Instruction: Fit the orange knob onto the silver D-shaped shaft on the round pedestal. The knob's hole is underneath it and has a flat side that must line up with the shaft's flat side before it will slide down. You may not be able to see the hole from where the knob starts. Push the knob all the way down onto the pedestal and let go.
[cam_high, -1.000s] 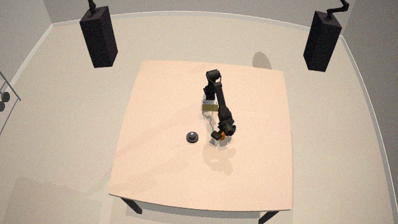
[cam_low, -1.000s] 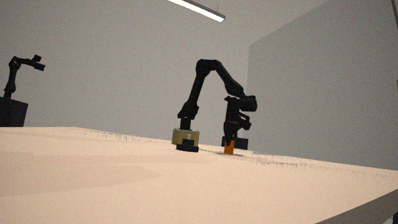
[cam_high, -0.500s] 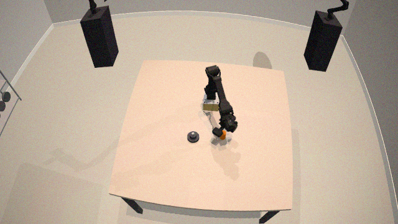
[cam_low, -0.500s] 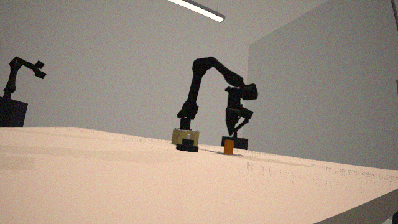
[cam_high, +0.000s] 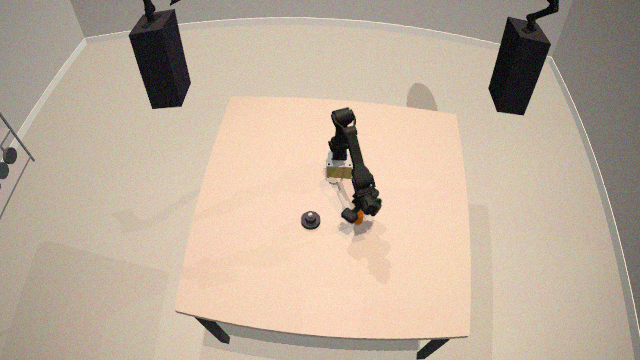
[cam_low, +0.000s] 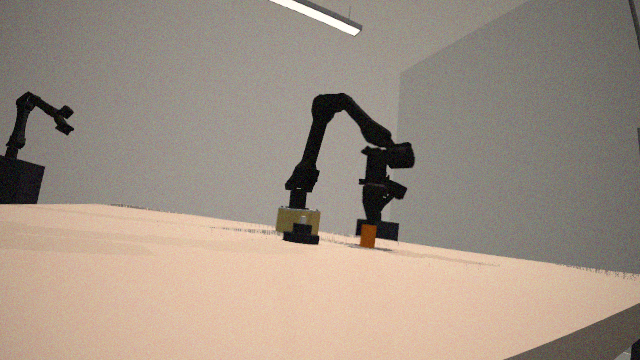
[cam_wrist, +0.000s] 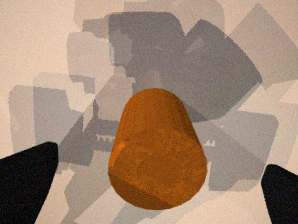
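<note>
Now: the orange knob 20 mm below my gripper tip. Also, from my gripper tip: round pedestal (210 mm to the right, 30 mm below).
</note>
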